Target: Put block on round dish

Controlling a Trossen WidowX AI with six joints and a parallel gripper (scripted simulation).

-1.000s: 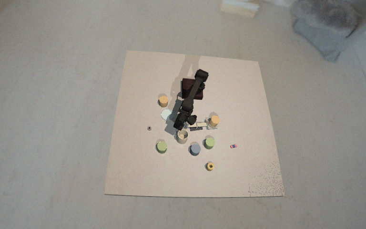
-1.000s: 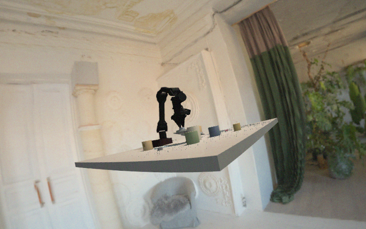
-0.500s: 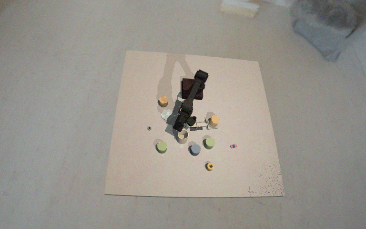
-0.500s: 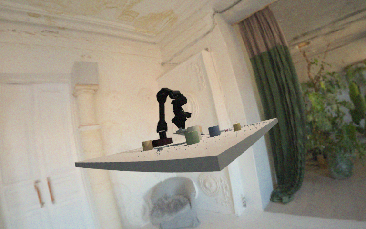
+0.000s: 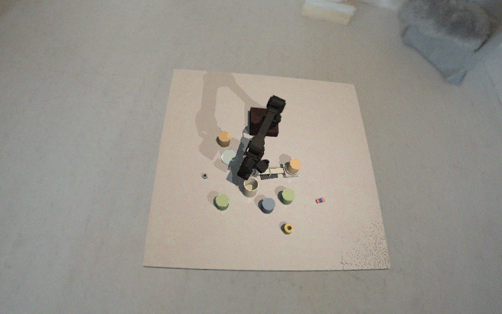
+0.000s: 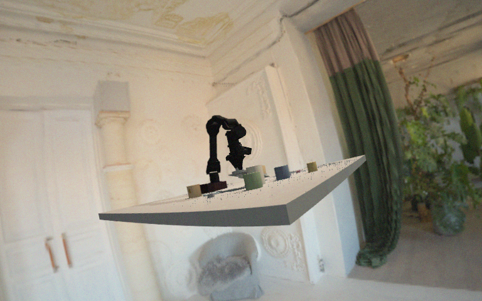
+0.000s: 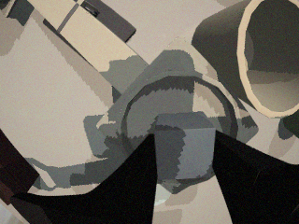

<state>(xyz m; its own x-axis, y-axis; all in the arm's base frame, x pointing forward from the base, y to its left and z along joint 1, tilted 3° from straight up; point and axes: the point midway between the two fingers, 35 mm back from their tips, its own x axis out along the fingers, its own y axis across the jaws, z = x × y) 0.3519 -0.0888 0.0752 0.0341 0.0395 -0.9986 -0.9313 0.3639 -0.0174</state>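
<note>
Right now my gripper tip is 12 cm to the left of the pale round dish, 10 cm past it and 8 cm above it. Also, from my gripper tip: blue-grey cylinder 16 cm ahead, 11 cm to the left, 5 cm below; beige cup 8 cm ahead, 4 cm below, 2 cm to the left; dark nut 23 cm to the right, 8 cm below, 5 cm ahead.
</note>
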